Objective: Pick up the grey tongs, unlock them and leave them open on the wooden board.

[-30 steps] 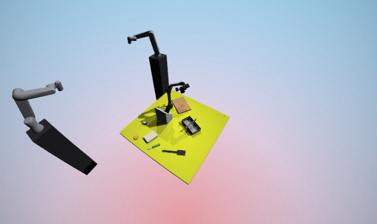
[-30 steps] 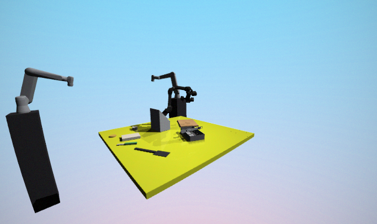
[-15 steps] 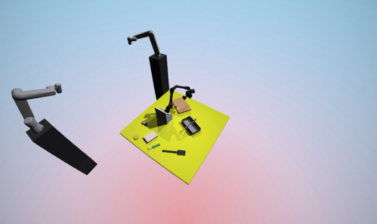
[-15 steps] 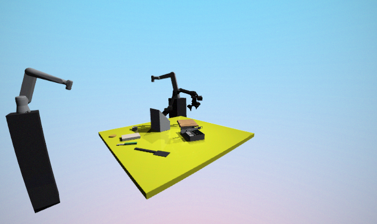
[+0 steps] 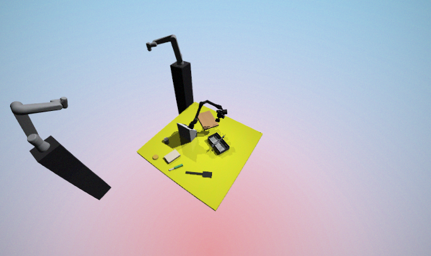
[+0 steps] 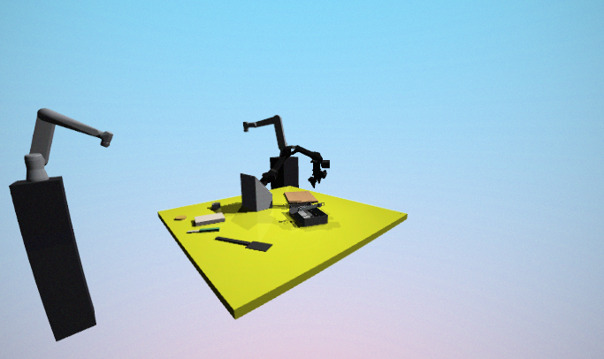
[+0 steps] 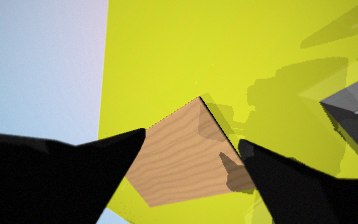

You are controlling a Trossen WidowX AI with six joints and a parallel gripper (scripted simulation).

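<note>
The grey roasting tin lies 300 mm to the right of my gripper tip, 170 mm ahead of it and 120 mm below it. Also, from my gripper tip: wooden board: 210 mm behind, 130 mm below, 20 mm to the left; beige slab: 790 mm to the right, 260 mm behind, 130 mm below; black spatula: 810 mm to the right, 190 mm ahead, 140 mm below.
</note>
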